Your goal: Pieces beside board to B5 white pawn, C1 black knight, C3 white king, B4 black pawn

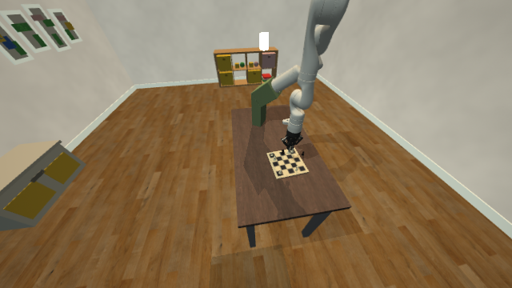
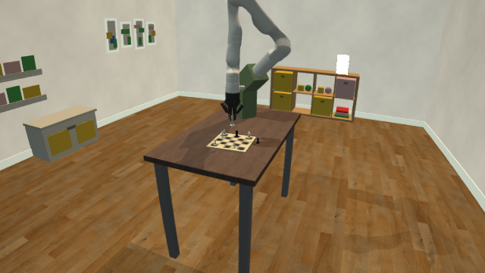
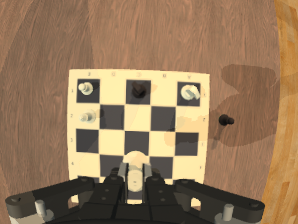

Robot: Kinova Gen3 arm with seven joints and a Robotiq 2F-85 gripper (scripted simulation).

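The chessboard is 15 cm below my hand. The rest, counted from my hand: black pawn 6 cm behind, 13 cm to the left, 14 cm below; then black knight 8 cm behind, 1 cm to the right, 13 cm below; then white king 2 cm below.
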